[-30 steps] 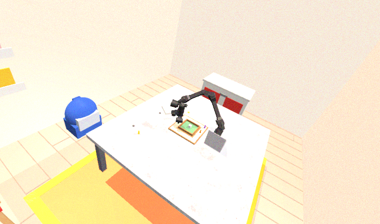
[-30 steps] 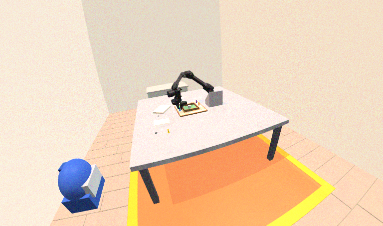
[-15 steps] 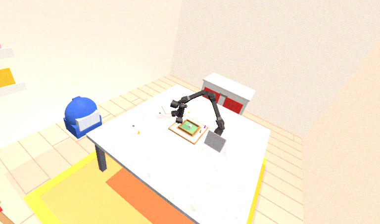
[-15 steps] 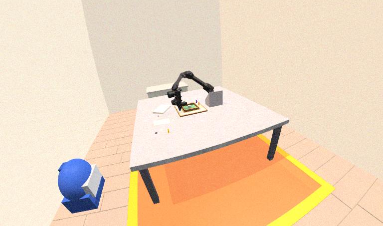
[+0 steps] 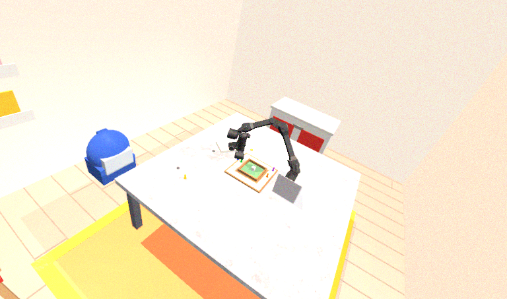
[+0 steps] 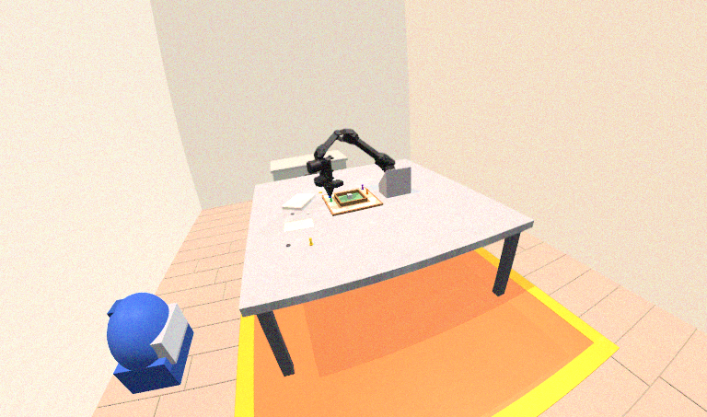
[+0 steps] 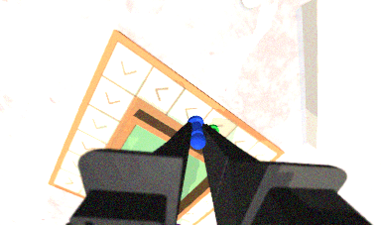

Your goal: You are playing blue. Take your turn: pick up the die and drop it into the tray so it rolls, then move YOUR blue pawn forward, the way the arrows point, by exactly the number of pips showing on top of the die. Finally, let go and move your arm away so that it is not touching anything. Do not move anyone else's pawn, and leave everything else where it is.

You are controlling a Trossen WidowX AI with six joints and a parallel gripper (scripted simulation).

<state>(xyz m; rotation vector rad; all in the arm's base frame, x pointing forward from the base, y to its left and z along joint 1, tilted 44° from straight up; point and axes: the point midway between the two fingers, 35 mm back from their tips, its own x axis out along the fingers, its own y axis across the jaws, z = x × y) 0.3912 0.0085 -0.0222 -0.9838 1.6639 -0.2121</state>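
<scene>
Right now the green pawn is 10 mm behind my gripper tip, 40 mm to the right of it and 40 mm below it. The rest, counted from my gripper tip: blue pawn: 10 mm above; white die: 120 mm behind, 30 mm to the right, 40 mm below; green tray: 120 mm behind, 20 mm to the right, 60 mm below.
</scene>
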